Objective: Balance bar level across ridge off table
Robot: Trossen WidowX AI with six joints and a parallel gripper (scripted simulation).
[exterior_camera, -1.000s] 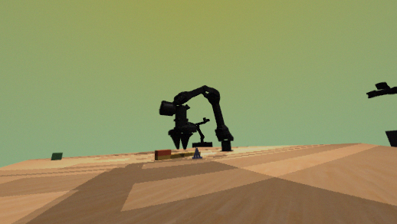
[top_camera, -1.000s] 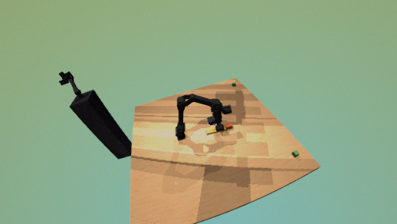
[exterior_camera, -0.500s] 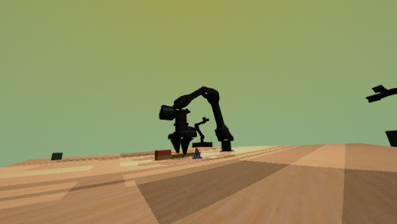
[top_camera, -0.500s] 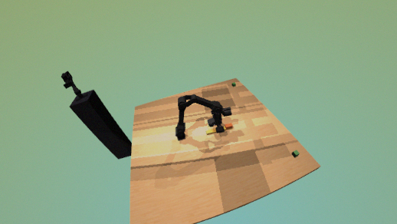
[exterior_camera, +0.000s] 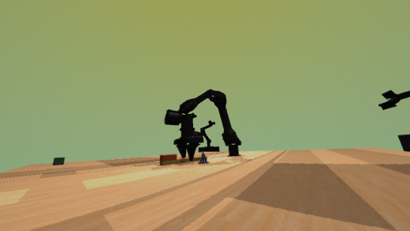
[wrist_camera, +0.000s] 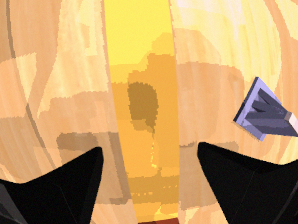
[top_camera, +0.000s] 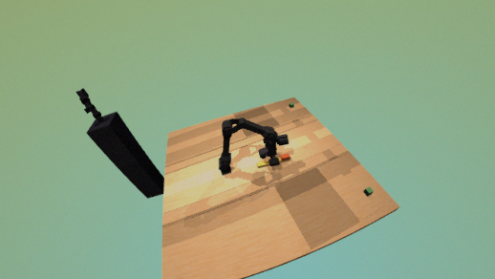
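My gripper tip is now 9 cm to the right of the ridge, 1 cm below it and 1 cm past it.
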